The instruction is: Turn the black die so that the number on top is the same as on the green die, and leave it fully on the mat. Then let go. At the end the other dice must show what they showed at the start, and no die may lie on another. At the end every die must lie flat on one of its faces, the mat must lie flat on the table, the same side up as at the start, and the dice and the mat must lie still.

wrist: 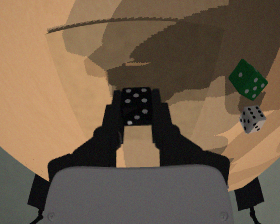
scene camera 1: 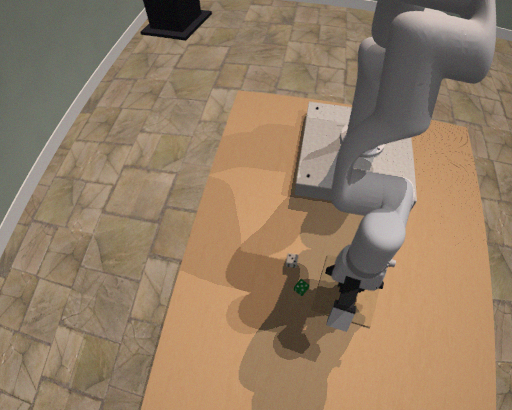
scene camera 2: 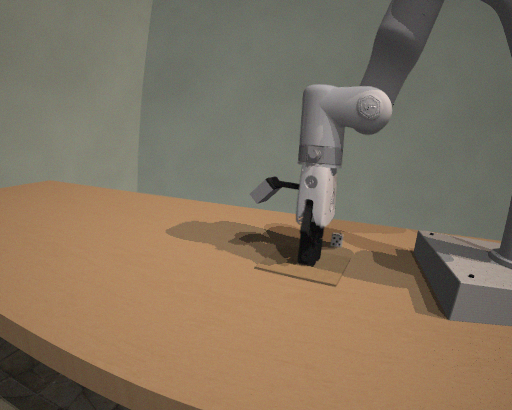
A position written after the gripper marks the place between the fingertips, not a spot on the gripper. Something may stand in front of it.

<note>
In view: the gripper (scene camera 2: pixel 308 261), a black die (wrist: pixel 136 103), a tan mat (scene camera 1: pixel 328 290) and a green die (wrist: pixel 248 82).
The tan mat also shows in the wrist view (wrist: pixel 178 58). The gripper also shows in the wrist view (wrist: pixel 137 101) and in scene camera 1 (scene camera 1: pixel 348 288).
</note>
